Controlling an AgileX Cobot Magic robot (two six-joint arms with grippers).
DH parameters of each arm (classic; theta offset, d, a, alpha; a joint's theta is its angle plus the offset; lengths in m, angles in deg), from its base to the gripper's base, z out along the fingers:
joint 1: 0 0.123 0 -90
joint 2: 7.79 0 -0.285 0
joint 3: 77.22 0 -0.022 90
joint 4: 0 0.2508 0 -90
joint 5: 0 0 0.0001 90
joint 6: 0 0.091 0 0
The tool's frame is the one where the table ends.
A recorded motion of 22 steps. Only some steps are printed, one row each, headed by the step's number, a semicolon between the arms.
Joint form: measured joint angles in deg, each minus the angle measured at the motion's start. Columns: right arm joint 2, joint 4, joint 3, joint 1, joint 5, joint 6; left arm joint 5, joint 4, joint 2, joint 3, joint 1, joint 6.
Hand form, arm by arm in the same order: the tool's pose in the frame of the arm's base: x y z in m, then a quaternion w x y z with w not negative. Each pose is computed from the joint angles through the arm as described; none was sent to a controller.
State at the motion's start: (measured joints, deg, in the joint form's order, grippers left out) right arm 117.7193 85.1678 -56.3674 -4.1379 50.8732 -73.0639; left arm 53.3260 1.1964 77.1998 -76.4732 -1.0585 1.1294
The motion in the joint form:
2: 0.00 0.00 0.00 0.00 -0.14 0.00; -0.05 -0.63 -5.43 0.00 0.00 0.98
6: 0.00 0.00 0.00 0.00 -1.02 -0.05; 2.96 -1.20 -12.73 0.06 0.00 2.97
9: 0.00 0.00 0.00 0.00 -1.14 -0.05; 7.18 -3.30 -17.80 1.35 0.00 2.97
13: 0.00 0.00 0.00 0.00 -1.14 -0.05; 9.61 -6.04 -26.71 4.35 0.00 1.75
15: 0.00 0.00 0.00 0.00 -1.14 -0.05; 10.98 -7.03 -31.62 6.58 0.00 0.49
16: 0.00 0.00 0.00 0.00 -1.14 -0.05; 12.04 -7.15 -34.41 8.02 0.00 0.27
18: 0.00 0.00 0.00 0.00 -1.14 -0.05; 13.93 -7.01 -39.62 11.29 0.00 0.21
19: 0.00 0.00 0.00 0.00 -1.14 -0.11; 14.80 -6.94 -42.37 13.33 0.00 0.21
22: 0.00 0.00 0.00 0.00 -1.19 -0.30; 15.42 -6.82 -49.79 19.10 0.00 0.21
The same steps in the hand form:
2: 0.3539 0.0448 0.1072 0.19798 0.00138 0.88405 0.42340; 0.2577 -0.0040 0.4044 0.39402 0.02656 0.91868 0.00842
6: 0.3545 0.0439 0.1063 0.20012 0.00339 0.88669 0.41680; 0.2169 -0.0040 0.4308 0.42758 0.04067 0.90299 0.01132
9: 0.3545 0.0438 0.1062 0.20039 0.00372 0.88704 0.41591; 0.1861 -0.0063 0.4367 0.42452 0.03934 0.90454 -0.00704
13: 0.3545 0.0438 0.1062 0.20039 0.00372 0.88704 0.41591; 0.1375 -0.0094 0.4438 0.45177 0.03047 0.89092 -0.03508
15: 0.3545 0.0438 0.1062 0.20039 0.00372 0.88704 0.41591; 0.1120 -0.0104 0.4417 0.46137 0.02230 0.88559 -0.04860
16: 0.3545 0.0438 0.1062 0.20039 0.00372 0.88704 0.41591; 0.0979 -0.0104 0.4384 0.46350 0.02170 0.88439 -0.05048
18: 0.3545 0.0438 0.1062 0.20039 0.00372 0.88704 0.41591; 0.0736 -0.0099 0.4280 0.46388 0.02286 0.88422 -0.04939
19: 0.3545 0.0438 0.1062 0.20060 0.00325 0.88705 0.41581; 0.0621 -0.0096 0.4204 0.46266 0.02351 0.88488 -0.04872
22: 0.3546 0.0437 0.1062 0.20140 0.00192 0.88720 0.41510; 0.0352 -0.0090 0.3986 0.47062 0.02428 0.88072 -0.04755

